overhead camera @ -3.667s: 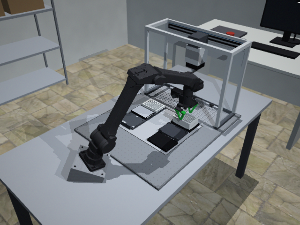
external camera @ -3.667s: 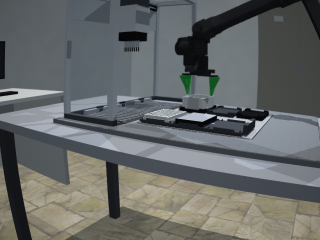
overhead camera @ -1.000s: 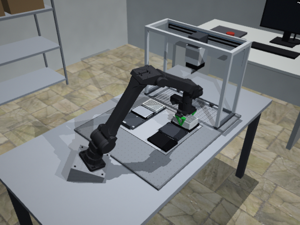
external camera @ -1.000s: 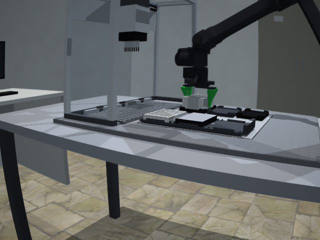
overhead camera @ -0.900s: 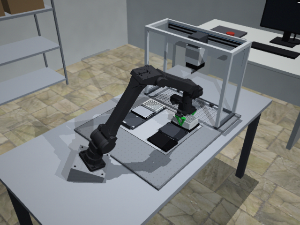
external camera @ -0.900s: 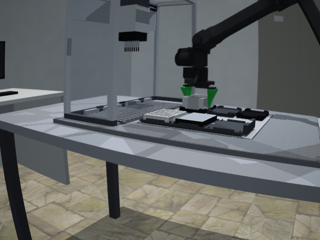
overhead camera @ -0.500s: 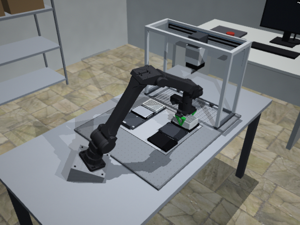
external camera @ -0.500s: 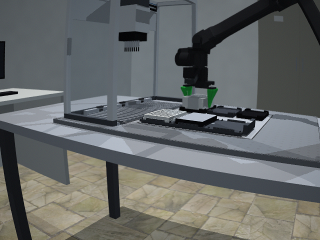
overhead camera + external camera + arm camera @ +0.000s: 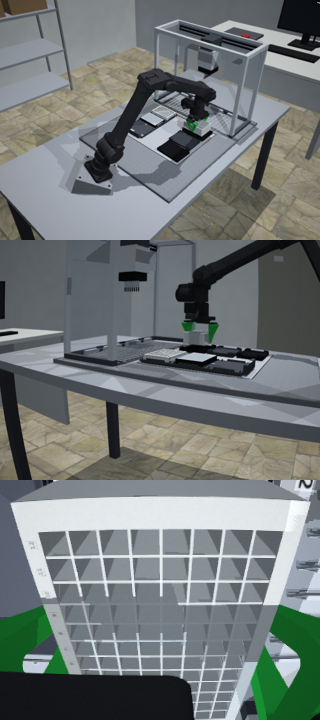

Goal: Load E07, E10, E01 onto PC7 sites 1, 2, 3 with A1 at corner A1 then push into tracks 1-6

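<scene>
Right now my hand is 30 mm above the plate nest S3. Round my hand: plate nest S1: 210 mm behind, 30 mm to the right, 30 mm below; 96-well plate E01: 20 mm behind, 250 mm to the left, 20 mm below; plate nest S2: 100 mm behind, 10 mm to the right, 30 mm below.
</scene>
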